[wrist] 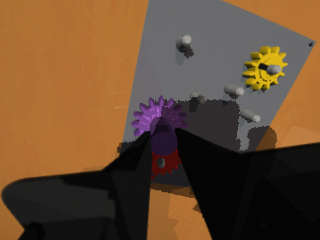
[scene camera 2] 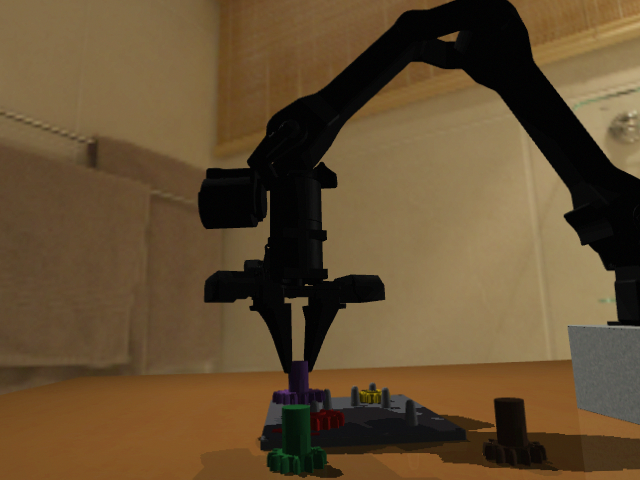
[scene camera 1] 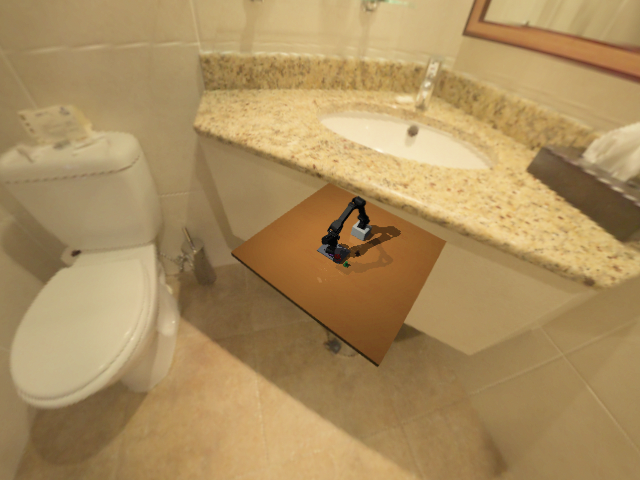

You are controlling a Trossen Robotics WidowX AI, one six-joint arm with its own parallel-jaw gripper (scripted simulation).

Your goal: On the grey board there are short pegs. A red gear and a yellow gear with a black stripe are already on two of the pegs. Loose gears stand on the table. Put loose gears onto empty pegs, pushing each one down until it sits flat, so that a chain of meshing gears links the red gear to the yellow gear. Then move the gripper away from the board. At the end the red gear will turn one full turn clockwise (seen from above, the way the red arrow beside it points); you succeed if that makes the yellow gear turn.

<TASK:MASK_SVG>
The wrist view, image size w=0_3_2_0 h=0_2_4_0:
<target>my gripper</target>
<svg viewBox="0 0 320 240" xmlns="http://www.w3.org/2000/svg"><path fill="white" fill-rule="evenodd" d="M150 131L145 131L120 156L102 170L22 178L6 185L1 191L2 201L17 219L20 226L24 228L18 240L147 240L152 172ZM174 129L181 163L212 240L320 240L320 142L237 153L181 128Z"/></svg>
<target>purple gear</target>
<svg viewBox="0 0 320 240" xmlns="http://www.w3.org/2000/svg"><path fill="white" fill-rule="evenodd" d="M149 97L149 106L147 107L145 104L140 103L139 107L142 113L139 111L133 113L133 116L139 119L131 123L132 127L137 128L133 135L140 136L145 131L150 131L152 151L160 156L170 155L177 149L177 137L174 129L187 128L188 124L182 120L186 119L188 115L184 112L179 113L183 106L181 104L174 106L173 98L169 99L167 104L165 104L162 95L159 97L158 103L155 103Z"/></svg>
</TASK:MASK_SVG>
